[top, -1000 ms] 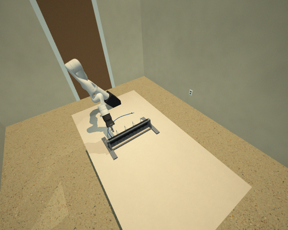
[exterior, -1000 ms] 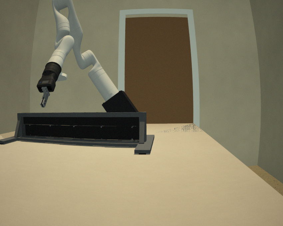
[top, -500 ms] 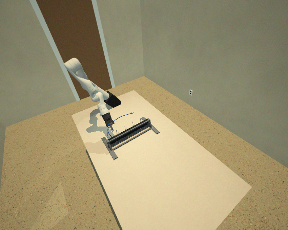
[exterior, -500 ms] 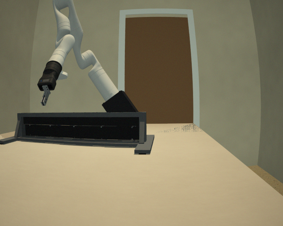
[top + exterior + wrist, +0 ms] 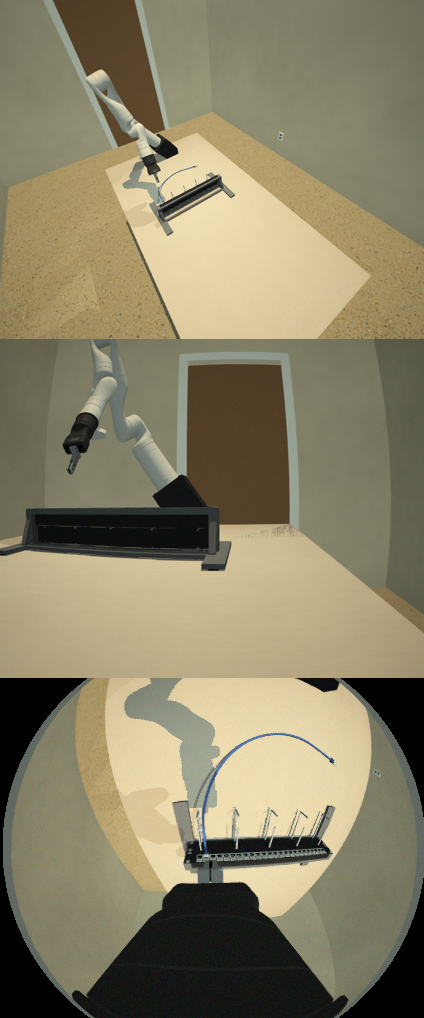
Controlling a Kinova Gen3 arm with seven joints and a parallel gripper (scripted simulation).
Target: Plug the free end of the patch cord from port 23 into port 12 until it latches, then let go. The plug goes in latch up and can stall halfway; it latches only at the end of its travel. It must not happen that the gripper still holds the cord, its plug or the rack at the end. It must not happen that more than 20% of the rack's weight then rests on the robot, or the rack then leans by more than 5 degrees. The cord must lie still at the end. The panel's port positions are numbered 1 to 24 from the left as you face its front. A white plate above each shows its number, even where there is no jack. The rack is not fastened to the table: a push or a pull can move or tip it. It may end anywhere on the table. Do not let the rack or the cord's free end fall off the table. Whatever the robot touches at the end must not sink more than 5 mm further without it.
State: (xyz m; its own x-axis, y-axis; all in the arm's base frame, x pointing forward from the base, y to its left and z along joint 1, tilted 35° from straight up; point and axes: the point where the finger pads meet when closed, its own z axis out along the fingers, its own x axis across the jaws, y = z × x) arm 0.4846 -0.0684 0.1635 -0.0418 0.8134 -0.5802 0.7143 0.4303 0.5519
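The plug lies 36 cm to the left of my hand, 20 cm below it and 20 cm behind it.
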